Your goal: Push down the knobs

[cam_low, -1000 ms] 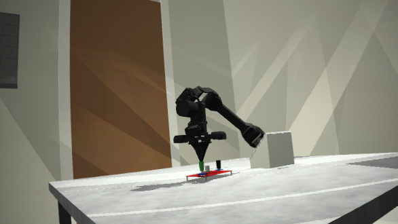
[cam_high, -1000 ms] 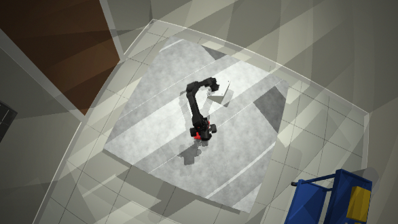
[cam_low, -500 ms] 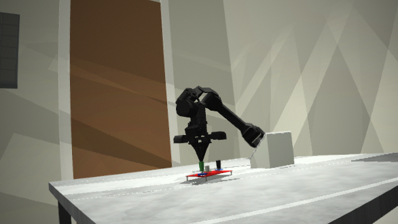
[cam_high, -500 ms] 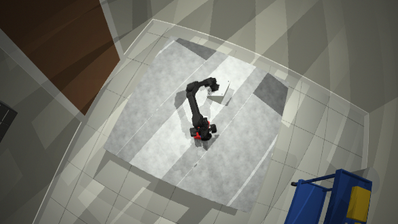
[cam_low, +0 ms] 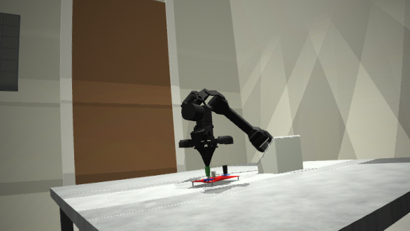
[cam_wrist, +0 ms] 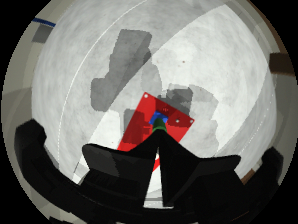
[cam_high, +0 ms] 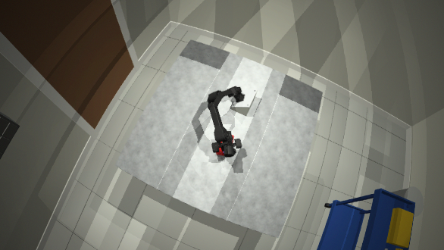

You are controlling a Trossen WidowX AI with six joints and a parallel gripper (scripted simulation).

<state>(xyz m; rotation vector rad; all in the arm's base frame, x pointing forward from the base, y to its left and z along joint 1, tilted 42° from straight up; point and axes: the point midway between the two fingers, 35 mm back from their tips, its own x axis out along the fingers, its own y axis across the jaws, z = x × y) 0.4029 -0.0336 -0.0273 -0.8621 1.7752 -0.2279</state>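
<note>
Right now my gripper tip is 2 cm above the green knob. Round my gripper tip: black knob 10 cm behind, 1 cm to the right, 2 cm below.
</note>
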